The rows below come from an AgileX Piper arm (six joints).
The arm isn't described. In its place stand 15 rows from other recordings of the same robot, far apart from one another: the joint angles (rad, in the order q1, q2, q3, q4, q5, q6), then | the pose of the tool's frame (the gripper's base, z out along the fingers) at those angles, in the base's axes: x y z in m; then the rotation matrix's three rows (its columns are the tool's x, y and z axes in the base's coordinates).
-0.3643 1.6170 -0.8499 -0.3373 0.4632 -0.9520 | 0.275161, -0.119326, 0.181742; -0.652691, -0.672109, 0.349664; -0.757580, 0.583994, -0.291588; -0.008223, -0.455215, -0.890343
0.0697 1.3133 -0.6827 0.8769 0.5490 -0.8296 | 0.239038, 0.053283, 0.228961; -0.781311, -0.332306, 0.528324; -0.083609, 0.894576, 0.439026; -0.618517, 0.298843, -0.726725
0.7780 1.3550 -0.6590 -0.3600 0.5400 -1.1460 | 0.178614, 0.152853, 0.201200; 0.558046, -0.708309, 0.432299; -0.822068, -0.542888, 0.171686; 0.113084, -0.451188, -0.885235
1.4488 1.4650 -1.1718 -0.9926 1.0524 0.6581 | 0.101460, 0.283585, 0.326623; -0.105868, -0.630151, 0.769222; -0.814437, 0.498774, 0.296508; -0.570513, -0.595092, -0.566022
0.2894 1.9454 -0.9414 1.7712 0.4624 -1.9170 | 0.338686, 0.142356, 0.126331; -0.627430, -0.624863, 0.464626; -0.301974, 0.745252, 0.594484; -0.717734, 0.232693, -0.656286
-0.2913 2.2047 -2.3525 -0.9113 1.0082 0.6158 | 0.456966, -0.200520, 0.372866; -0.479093, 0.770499, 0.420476; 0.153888, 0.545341, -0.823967; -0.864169, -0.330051, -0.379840
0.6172 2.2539 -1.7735 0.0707 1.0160 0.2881 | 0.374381, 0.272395, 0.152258; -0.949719, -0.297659, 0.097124; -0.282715, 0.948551, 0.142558; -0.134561, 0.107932, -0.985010
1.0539 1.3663 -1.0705 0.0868 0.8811 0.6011 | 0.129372, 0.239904, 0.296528; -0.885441, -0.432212, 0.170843; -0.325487, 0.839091, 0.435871; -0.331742, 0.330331, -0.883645
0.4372 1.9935 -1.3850 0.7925 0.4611 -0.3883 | 0.382759, 0.210714, 0.193658; -0.845085, -0.319747, 0.428479; -0.036827, 0.834356, 0.549994; -0.533363, 0.449012, -0.716877
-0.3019 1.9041 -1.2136 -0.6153 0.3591 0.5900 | 0.379458, -0.137504, 0.183223; -0.746099, 0.415473, 0.520306; 0.237897, 0.896193, -0.374490; -0.621885, -0.155627, -0.767489
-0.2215 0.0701 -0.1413 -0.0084 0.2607 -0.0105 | 0.054260, -0.012421, 0.233272; -0.103726, 0.219901, 0.969992; 0.004277, 0.975342, -0.220657; -0.994597, -0.018739, -0.102109
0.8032 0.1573 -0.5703 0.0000 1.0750 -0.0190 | 0.009025, 0.009352, 0.295457; -0.363785, -0.726625, 0.582818; -0.404333, 0.686850, 0.603947; -0.839152, -0.015946, -0.543664
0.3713 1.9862 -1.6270 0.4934 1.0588 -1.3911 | 0.378594, 0.187730, 0.240334; 0.023535, -0.994935, 0.097728; -0.876245, 0.026532, 0.481134; -0.481290, -0.096957, -0.871183
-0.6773 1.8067 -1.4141 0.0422 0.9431 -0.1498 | 0.296629, -0.234563, 0.247877; -0.810310, 0.520921, 0.268400; 0.491751, 0.853573, -0.172031; -0.318713, -0.007413, -0.947822
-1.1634 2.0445 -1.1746 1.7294 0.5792 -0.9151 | 0.209996, -0.362488, 0.147320; 0.287642, 0.588613, 0.755511; 0.921078, 0.046150, -0.386633; -0.262445, 0.807097, -0.528884
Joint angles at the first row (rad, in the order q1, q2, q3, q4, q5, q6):
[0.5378 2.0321 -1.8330 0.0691 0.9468 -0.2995]
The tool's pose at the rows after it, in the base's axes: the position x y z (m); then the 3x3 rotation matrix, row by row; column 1 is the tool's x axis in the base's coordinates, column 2 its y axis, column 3 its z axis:
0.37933, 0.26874, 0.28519; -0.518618, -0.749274, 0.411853; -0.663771, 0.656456, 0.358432; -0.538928, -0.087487, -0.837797
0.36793, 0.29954, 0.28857; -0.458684, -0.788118, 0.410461; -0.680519, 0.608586, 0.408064; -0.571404, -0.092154, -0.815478
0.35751, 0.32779, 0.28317; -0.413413, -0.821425, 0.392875; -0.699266, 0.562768, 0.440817; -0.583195, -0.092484, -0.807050
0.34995, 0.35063, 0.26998; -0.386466, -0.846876, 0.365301; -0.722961, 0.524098, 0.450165; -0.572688, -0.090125, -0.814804
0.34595, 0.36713, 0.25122; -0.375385, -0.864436, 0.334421; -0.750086, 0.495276, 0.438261; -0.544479, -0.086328, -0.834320
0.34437, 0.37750, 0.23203; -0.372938, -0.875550, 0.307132; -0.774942, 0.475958, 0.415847; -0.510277, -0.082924, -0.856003
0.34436, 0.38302, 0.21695; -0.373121, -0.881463, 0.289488; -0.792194, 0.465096, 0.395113; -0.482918, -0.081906, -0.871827
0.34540, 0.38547, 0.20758; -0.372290, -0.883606, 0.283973; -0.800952, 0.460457, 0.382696; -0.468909, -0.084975, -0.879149
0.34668, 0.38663, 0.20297; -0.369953, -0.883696, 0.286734; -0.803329, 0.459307, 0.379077; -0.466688, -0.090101, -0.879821
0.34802, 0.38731, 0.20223; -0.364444, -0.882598, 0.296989; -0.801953, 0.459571, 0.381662; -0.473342, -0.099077, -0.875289
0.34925, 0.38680, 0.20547; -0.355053, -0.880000, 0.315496; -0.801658, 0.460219, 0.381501; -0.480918, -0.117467, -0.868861
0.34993, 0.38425, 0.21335; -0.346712, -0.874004, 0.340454; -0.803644, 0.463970, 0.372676; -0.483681, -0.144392, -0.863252
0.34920, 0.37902, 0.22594; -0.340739, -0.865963, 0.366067; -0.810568, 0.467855, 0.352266; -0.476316, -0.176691, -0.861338
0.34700, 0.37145, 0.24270; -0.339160, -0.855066, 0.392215; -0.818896, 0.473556, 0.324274; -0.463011, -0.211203, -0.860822
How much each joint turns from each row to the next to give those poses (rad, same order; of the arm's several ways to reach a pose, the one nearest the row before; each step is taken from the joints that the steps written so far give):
[0.0667 0.0151 -0.0601 0.0069 -0.0162 -0.0005]
[0.0664 0.0294 -0.0544 0.0053 -0.0144 -0.0005]
[0.0586 0.0428 -0.0481 0.0035 -0.0089 -0.0007]
[0.0447 0.0519 -0.0405 -0.0004 0.0020 -0.0006]
[0.0294 0.0557 -0.0320 -0.0046 0.0105 -0.0003]
[0.0172 0.0493 -0.0216 -0.0066 0.0124 -0.0003]
[0.0082 0.0358 -0.0123 -0.0069 0.0074 -0.0003]
[0.0027 0.0215 -0.0056 -0.0069 -0.0013 -0.0003]
[0.0006 0.0108 -0.0025 -0.0056 -0.0075 0.0000]
[0.0000 0.0036 -0.0021 -0.0068 -0.0115 0.0005]
[0.0000 -0.0044 -0.0023 -0.0172 -0.0076 0.0034]
[0.0000 -0.0145 -0.0020 -0.0309 0.0046 0.0111]
[-0.0001 -0.0260 -0.0006 -0.0404 0.0241 0.0142]
[0.0001 -0.0358 -0.0001 -0.0450 0.0397 0.0160]

